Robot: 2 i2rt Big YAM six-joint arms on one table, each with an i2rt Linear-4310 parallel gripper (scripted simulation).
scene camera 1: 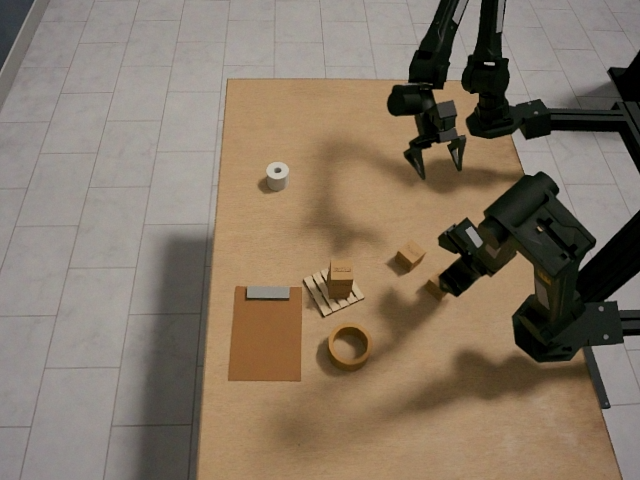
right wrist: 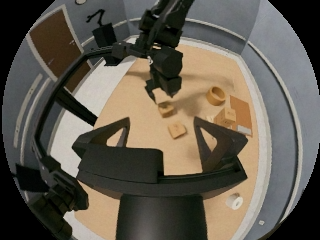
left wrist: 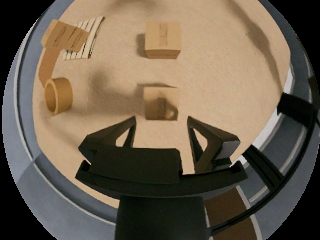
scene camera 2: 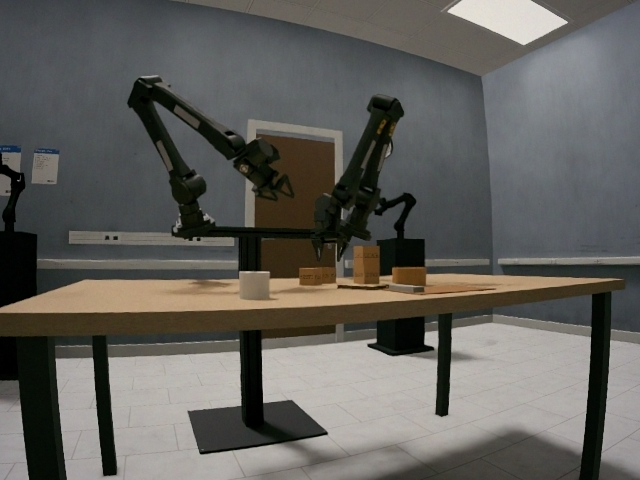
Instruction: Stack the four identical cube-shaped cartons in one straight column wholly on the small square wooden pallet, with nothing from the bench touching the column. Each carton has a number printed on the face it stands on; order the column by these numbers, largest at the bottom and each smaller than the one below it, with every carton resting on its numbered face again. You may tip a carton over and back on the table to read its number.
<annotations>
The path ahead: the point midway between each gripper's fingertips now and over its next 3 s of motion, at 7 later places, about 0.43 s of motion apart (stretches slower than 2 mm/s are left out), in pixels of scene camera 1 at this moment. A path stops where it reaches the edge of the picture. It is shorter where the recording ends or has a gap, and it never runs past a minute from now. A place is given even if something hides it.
My left gripper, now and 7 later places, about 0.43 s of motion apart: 450, 280; 447, 281; 444, 282; 440, 284; 438, 285; 438, 285; 444, 267; 459, 254
My right gripper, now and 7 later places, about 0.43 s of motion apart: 442, 175; 429, 190; 416, 186; 412, 173; 411, 172; 415, 173; 425, 171; 434, 170
</annotations>
